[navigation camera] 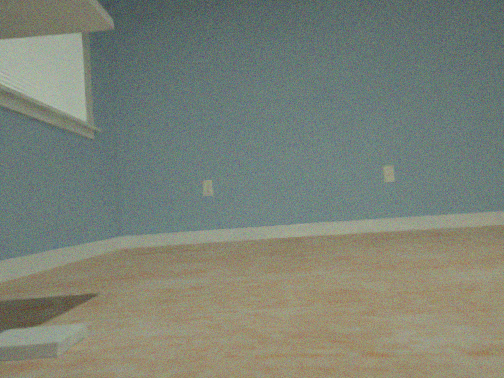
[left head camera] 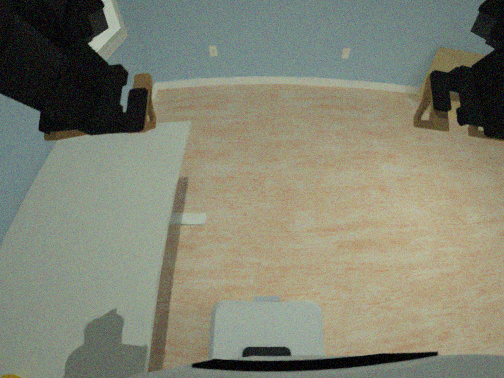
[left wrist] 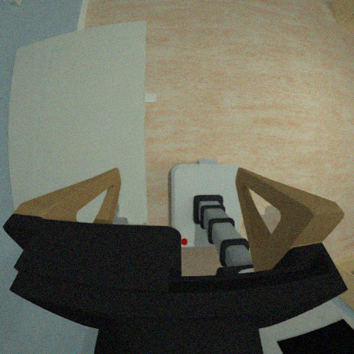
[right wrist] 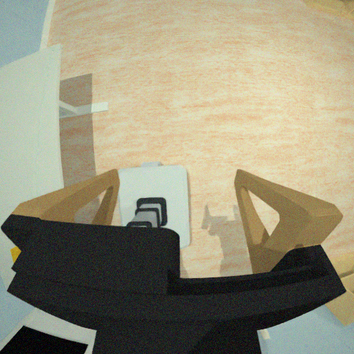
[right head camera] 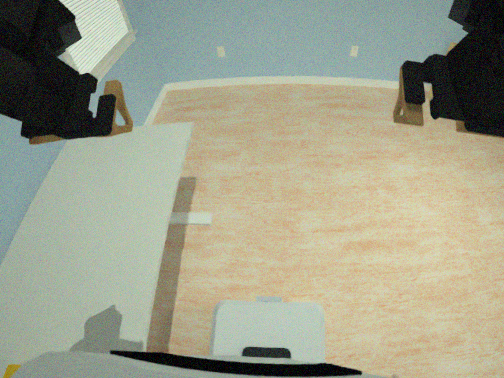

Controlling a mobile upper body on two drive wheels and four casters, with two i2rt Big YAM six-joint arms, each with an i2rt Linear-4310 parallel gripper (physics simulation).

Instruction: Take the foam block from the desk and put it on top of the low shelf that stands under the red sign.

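Frame: origin at the left arm's base, x ahead, y left, z up, level; centimetres.
Seen in the pictures: left gripper, fingertip midpoint: (left head camera: 123, 126) (right head camera: 104, 129); right gripper, fingertip midpoint: (left head camera: 442, 127) (right head camera: 426, 122).
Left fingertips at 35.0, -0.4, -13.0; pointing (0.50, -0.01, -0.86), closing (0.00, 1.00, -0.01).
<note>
A point is followed by its place in that frame, as x, y, z.
The yellow foam block (left head camera: 9, 375) @[-8.6, 56.8, -66.1] (right head camera: 11, 371) @[-10.2, 55.6, -64.5] (right wrist: 15, 255) lies on the pale desk (left head camera: 100, 210) @[53.0, 42.7, -69.0] (right head camera: 110, 200) @[57.5, 41.2, -69.0] (left wrist: 80, 100) (right wrist: 25, 130); part of it shows at the lower left picture edge. My left gripper (left head camera: 105, 117) @[35.0, -0.4, -13.0] (left wrist: 177, 174) is open and empty, high over the desk's far end in the left head view. My right gripper (left head camera: 455, 120) @[35.2, -45.2, -12.6] (right wrist: 176, 175) is open and empty, out over the floor. A light wooden unit (left head camera: 445, 57) @[230.7, -200.5, -83.7] shows partly behind the right gripper; whether it is the low shelf is unclear. The red sign does not show.
A desk foot (left head camera: 192, 218) (navigation camera: 40, 342) juts onto the floor. A window (right head camera: 100, 37) @[173.7, 94.1, -43.1] (navigation camera: 45, 70) @[181.2, 94.1, -36.9] is at the upper left. The blue wall (navigation camera: 300, 100) @[249.1, -46.5, -42.0] has two outlets. In the right wrist view, wooden pieces show at the top right and at the lower right (right wrist: 345, 295).
</note>
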